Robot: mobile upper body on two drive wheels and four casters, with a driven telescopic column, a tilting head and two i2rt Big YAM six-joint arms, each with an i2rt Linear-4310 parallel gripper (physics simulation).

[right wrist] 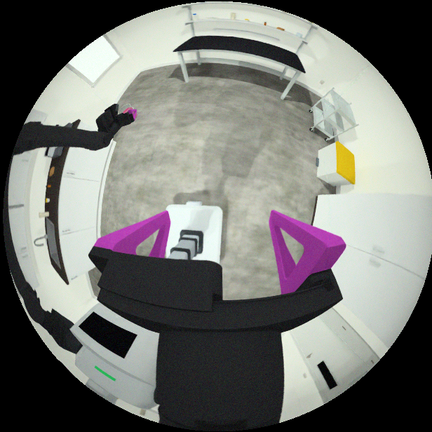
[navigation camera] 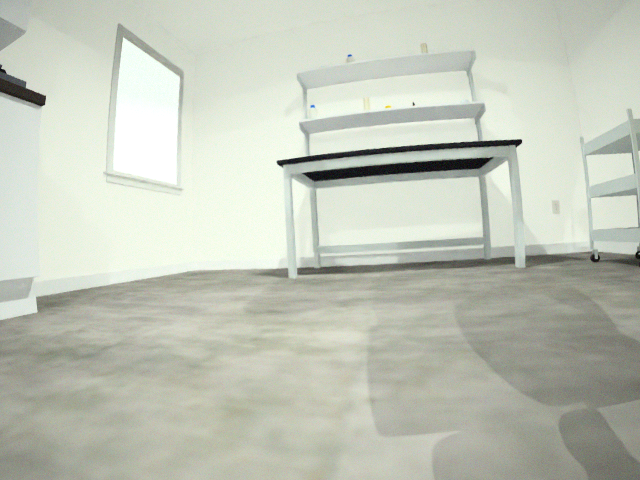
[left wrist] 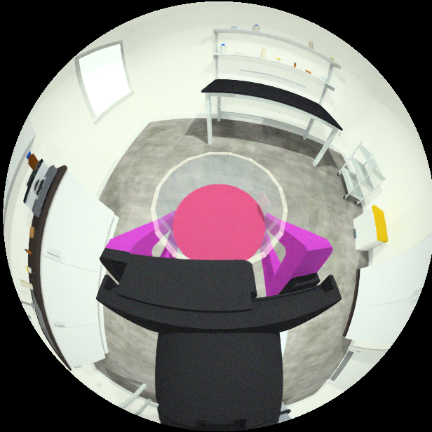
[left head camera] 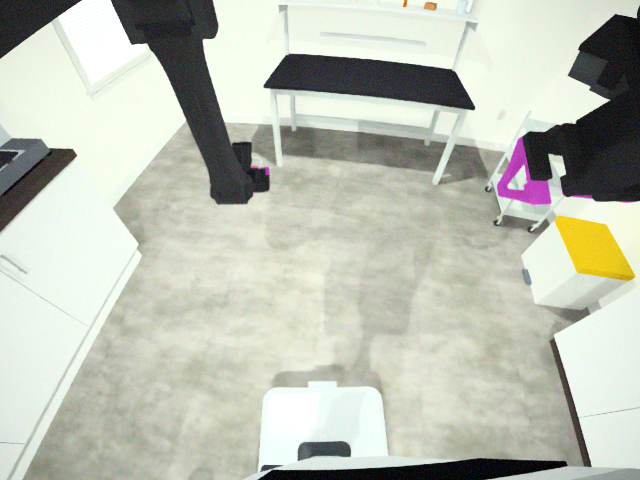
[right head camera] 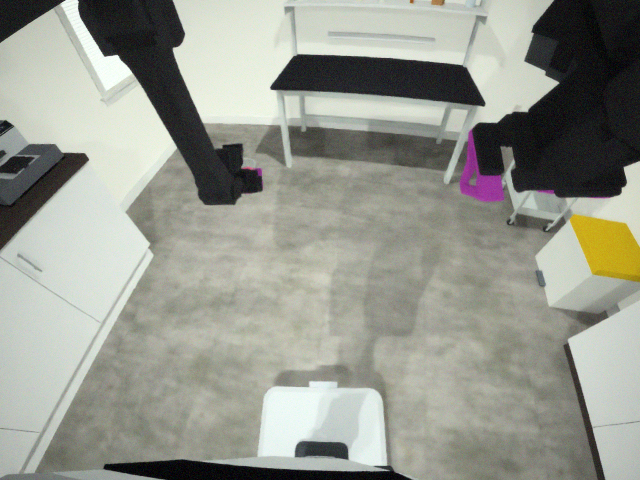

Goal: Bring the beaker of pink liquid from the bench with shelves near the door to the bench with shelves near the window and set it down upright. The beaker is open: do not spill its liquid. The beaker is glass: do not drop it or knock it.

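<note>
The glass beaker with pink liquid is held upright in the air by my left gripper, which is shut on it; its magenta fingers press both sides in the left wrist view. The liquid is inside the beaker. My right gripper is open, with nothing between its fingers. The bench with shelves near the window has a black top and stands ahead, apart from the beaker.
A window is on the left wall. A cabinet counter with a dark top stands at the left. A wheeled cart and a yellow-topped white box stand at the right. Small bottles are on the bench's shelves.
</note>
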